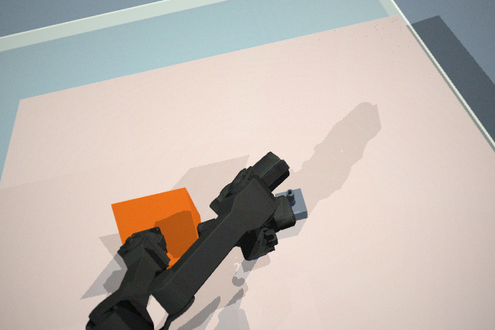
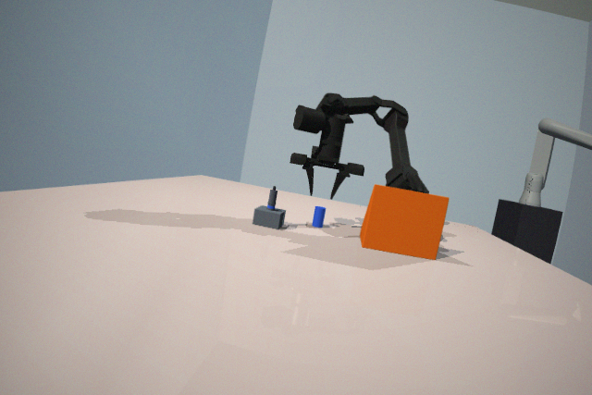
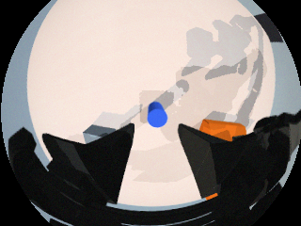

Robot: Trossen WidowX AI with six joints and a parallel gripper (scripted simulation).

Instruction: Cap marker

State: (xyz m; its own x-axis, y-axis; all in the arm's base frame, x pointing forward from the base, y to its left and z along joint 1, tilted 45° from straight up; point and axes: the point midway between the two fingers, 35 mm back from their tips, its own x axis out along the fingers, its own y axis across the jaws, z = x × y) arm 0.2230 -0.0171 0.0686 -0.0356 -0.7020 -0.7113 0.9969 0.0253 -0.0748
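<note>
My gripper tip is 50 mm above the blue cap. The rest, counted from my gripper tip: grey holder block: 110 mm ahead, 80 mm to the left, 60 mm below.
</note>
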